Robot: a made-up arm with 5 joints. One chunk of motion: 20 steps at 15 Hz.
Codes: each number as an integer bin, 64 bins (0 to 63) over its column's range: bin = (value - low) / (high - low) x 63, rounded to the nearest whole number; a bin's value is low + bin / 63 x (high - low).
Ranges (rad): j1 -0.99..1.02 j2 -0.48..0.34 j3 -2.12..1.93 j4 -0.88..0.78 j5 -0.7..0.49
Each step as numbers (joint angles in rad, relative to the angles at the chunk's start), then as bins.
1 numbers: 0.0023 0.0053 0.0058 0.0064 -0.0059
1 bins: 31 37 33 34 37
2 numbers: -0.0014 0.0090 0.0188 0.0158 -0.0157
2 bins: 31 38 33 34 36
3 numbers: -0.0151 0.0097 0.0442 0.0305 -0.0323
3 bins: 31 38 34 35 35
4 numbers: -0.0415 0.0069 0.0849 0.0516 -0.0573
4 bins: 30 37 34 35 34
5 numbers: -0.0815 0.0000 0.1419 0.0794 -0.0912
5 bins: 28 37 35 36 32
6 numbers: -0.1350 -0.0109 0.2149 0.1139 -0.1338
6 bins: 27 36 36 38 30
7 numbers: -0.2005 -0.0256 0.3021 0.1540 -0.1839
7 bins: 25 35 38 39 27
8 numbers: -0.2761 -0.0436 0.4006 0.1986 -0.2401
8 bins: 22 34 39 41 24
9 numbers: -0.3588 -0.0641 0.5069 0.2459 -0.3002
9 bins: 20 32 41 43 21
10 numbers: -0.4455 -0.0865 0.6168 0.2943 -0.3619
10 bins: 17 30 43 45 18
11 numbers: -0.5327 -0.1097 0.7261 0.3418 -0.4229
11 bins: 14 28 44 46 15
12 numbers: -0.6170 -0.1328 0.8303 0.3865 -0.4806
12 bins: 12 27 46 48 12
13 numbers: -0.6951 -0.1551 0.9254 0.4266 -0.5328
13 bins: 9 25 47 50 9
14 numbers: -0.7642 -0.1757 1.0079 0.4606 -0.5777
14 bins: 7 23 49 51 6
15 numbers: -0.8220 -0.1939 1.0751 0.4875 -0.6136
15 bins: 5 22 50 52 5
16 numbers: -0.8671 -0.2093 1.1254 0.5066 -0.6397
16 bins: 4 21 50 53 3
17 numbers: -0.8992 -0.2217 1.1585 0.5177 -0.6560
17 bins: 3 20 51 53 2
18 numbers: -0.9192 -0.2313 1.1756 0.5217 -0.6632
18 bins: 2 19 51 53 2
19 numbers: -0.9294 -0.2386 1.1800 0.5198 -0.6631
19 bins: 2 19 51 53 2
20 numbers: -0.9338 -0.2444 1.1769 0.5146 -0.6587
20 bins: 2 18 51 53 2
